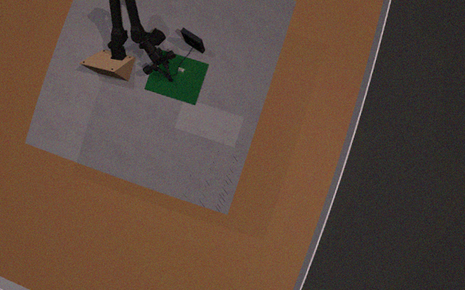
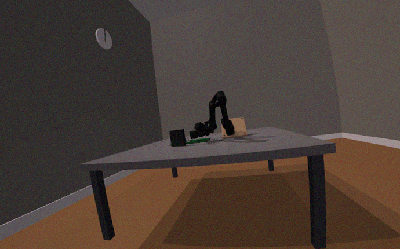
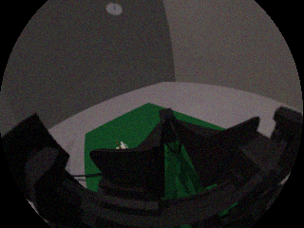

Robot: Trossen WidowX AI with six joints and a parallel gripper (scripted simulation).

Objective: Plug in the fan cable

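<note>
My gripper tip is now 60 mm above the green board, 30 mm short of it and 20 mm to the right of it. Round my gripper tip: fan header (60 mm to the left, 50 mm below, 50 mm ahead); then fan plug (10 mm below); then black fan (200 mm to the left, 100 mm ahead, 10 mm above).
</note>
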